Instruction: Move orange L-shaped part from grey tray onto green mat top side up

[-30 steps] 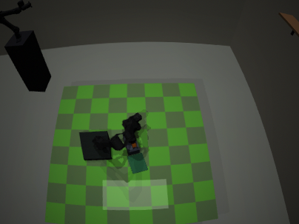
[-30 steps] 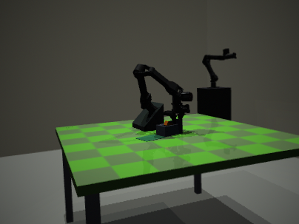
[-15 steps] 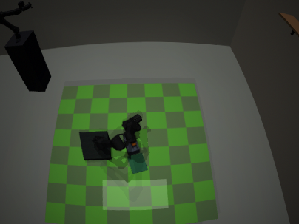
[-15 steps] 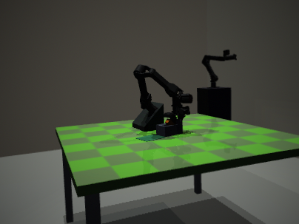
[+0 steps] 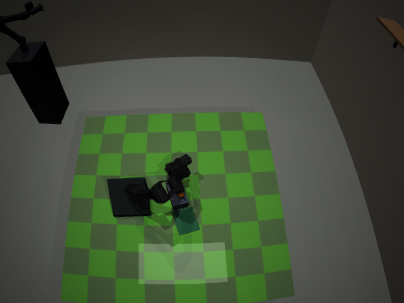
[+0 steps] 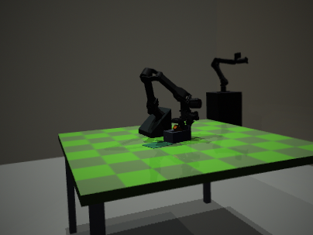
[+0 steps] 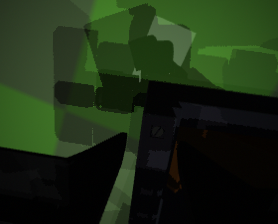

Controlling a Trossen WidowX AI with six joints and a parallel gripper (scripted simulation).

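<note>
My gripper tip is now 40 mm to the left of the orange L-shaped part and 10 mm short of it. The rest, counted from my gripper tip: green mat (210 mm to the right, 70 mm ahead, 50 mm below).
</note>
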